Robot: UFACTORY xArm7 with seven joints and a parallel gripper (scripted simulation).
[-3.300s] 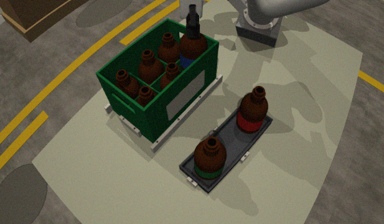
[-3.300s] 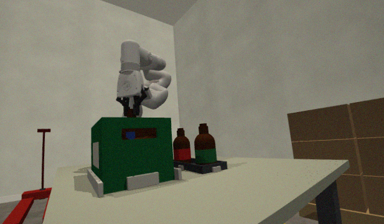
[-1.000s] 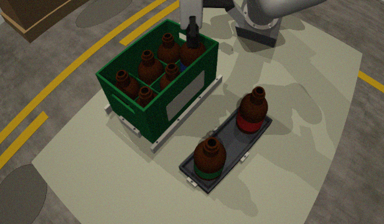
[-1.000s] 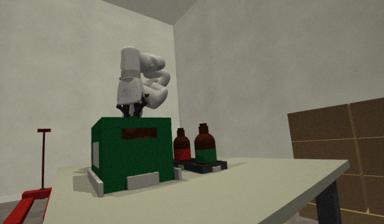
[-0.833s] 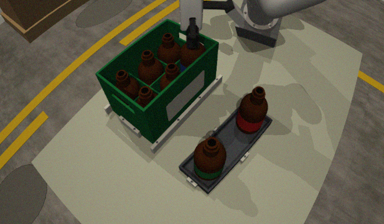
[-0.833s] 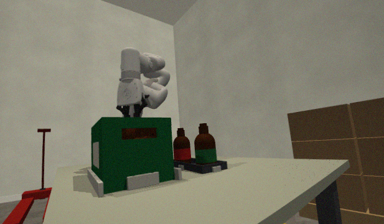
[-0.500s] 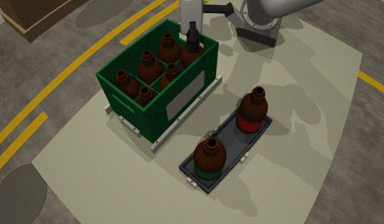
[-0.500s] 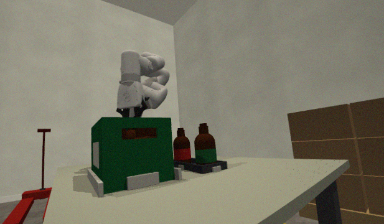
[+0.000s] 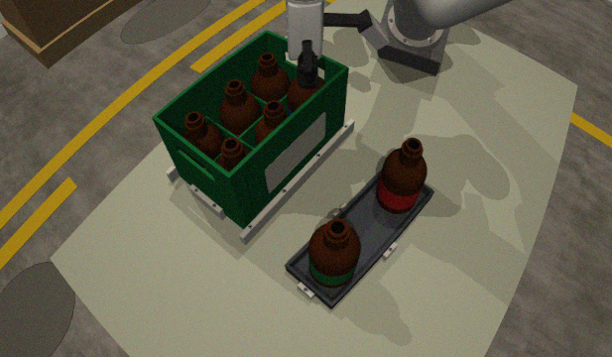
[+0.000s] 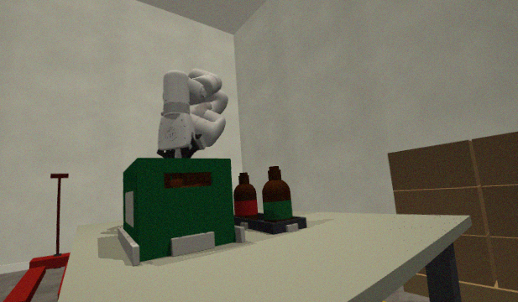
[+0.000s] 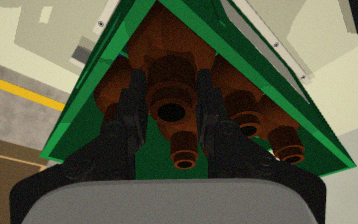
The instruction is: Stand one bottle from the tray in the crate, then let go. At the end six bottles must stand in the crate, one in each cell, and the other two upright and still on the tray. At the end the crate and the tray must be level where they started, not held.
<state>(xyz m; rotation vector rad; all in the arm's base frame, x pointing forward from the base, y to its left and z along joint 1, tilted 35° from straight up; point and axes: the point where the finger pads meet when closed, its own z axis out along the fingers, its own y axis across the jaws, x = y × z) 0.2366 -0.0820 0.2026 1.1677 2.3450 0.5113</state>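
The green crate is 10 cm below my hand, 9 cm ahead of it and 4 cm to the right of it. Round my hand: dark tray (20 cm to the left, 17 cm below, 10 cm ahead).
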